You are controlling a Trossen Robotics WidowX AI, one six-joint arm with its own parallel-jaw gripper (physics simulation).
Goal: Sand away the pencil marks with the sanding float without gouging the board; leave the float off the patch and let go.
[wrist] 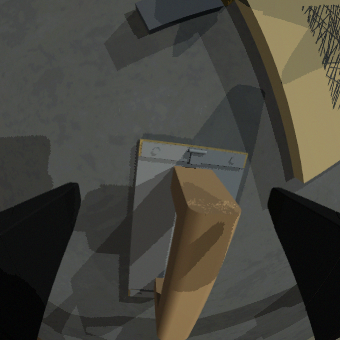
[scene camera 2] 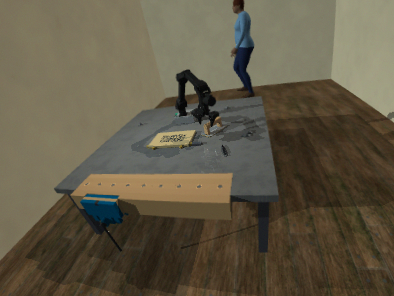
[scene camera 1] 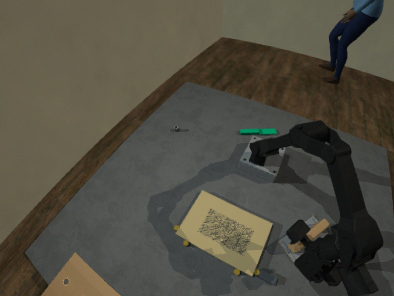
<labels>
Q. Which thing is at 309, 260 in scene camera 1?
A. My gripper.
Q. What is my gripper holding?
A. Nothing.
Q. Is my gripper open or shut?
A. Open.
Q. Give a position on a pale wooden board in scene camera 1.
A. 188, 230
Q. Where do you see a pale wooden board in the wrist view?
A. At 286, 45
</labels>
